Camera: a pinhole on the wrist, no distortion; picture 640 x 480 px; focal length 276.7 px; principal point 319.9 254.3 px. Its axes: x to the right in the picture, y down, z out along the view. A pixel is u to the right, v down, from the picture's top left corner.
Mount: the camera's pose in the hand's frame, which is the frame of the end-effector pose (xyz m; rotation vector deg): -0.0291 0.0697 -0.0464 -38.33 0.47 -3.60
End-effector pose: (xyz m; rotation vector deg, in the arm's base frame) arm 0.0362 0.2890 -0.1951 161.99 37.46 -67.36
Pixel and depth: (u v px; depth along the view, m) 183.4 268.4 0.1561
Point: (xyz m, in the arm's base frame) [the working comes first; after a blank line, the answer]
In the camera's frame: -0.0770 0.0080 0.1561

-0.0075 0.0777 -0.2027
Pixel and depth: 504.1 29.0 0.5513
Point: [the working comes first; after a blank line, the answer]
In the camera's frame: 0.3670 -0.4489 0.5513

-0.1950 0.2656 -0.9039
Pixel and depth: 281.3 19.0 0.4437
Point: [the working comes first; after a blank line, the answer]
In the camera's frame: -0.0619 -0.3773 0.4437

-0.3678 0.1145 -0.5192
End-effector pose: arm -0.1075 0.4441 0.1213 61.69 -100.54 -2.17
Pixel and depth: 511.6 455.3 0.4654
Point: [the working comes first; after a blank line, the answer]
In the camera's frame: 0.3224 0.3381 0.4654

-0.6011 0.5372 0.6002
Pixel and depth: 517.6 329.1 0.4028
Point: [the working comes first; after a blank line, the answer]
In the camera's frame: 0.2878 0.1089 0.4028

-0.5308 0.4004 0.4159
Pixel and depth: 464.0 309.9 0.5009
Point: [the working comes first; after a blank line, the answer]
In the camera's frame: 0.2609 0.1007 0.5009

-0.6276 0.4145 0.3865
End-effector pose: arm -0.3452 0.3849 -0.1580 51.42 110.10 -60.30
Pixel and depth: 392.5 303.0 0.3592
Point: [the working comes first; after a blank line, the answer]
In the camera's frame: 0.0942 0.0632 0.3592

-0.0454 0.3668 -0.4183
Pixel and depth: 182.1 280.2 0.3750
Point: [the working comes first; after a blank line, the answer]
In the camera's frame: -0.1868 0.0351 0.3750

0.0980 0.2845 -0.1888
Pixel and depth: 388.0 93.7 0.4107
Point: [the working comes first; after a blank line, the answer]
In the camera's frame: 0.1011 -0.2384 0.4107

-0.1496 0.0791 -0.4243
